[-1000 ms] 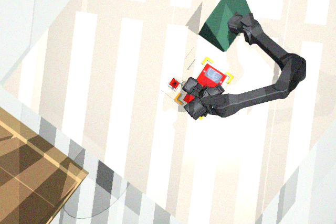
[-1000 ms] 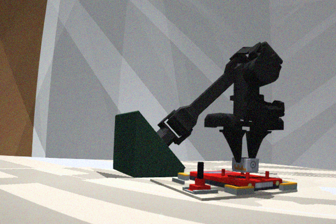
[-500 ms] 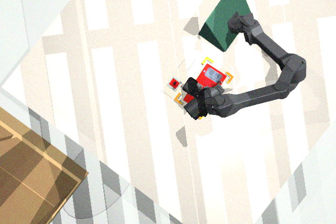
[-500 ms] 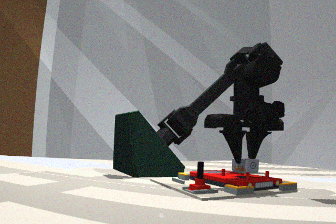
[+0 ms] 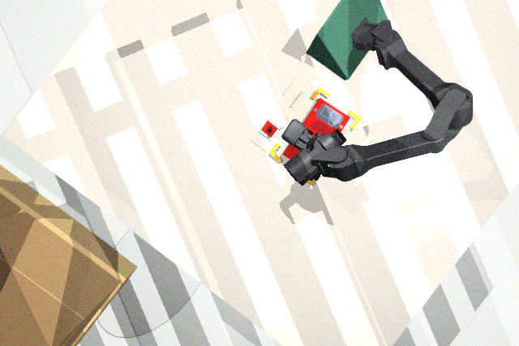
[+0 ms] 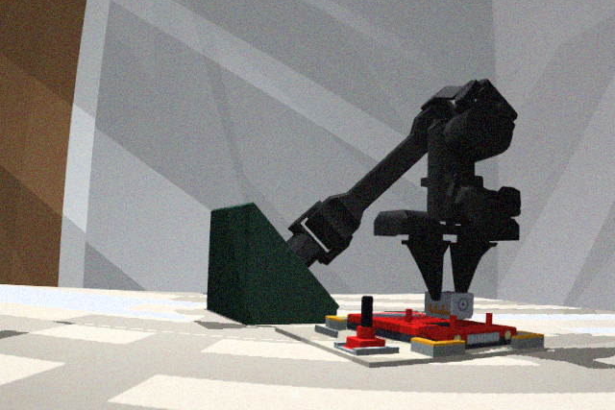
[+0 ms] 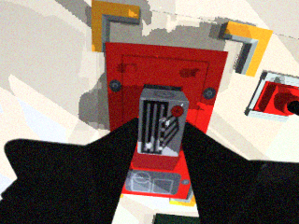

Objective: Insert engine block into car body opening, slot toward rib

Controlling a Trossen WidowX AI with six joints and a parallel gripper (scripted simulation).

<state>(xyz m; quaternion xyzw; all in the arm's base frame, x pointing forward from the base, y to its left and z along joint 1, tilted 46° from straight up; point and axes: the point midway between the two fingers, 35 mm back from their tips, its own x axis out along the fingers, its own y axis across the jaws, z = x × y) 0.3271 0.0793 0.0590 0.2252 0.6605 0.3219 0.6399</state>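
My gripper tip is 10 mm above the engine block. The rest, counted from my gripper tip: black peg (120 mm to the right, 40 mm ahead, 20 mm below).
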